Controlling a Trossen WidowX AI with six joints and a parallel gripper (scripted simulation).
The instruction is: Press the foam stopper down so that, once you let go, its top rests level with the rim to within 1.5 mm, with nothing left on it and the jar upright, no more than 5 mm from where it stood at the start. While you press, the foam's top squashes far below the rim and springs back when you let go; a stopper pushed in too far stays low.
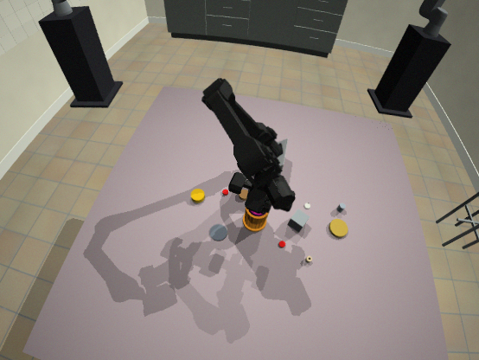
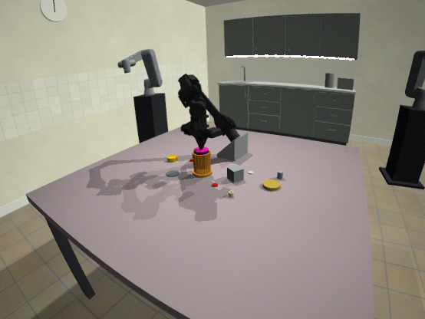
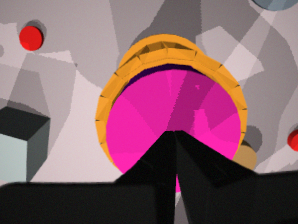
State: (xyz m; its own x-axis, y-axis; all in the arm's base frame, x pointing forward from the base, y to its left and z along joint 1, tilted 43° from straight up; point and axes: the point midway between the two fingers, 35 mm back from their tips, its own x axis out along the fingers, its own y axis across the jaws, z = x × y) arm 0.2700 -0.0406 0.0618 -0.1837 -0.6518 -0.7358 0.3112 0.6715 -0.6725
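Right now the magenta foam stopper is 5 cm below my hand. Round my hand: grey cube 15 cm to the left, 12 cm below; red button 15 cm below, 10 cm to the left, 8 cm ahead; brown disc 14 cm below, 10 cm behind, 4 cm to the right.
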